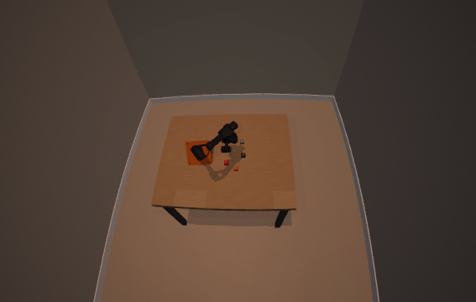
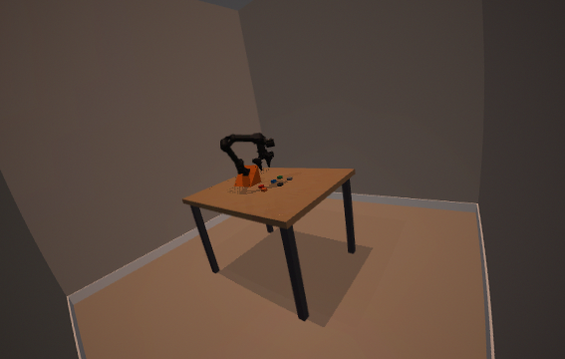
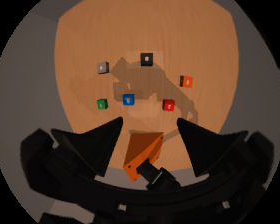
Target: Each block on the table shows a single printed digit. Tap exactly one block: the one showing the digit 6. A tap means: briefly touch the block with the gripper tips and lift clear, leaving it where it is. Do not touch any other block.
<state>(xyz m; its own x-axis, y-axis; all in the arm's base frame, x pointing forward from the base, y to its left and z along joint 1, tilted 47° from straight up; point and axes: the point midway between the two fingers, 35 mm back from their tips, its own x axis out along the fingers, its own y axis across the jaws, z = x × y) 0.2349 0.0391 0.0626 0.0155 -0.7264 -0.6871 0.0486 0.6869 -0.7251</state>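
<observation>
Now: the blue block 120 mm below my gripper tip and 60 mm to the left of it. Round my gripper tip: black block (120 mm below, 120 mm ahead); red block (120 mm below, 70 mm to the right, 20 mm behind); orange block (120 mm to the right, 120 mm below, 60 mm ahead).
</observation>
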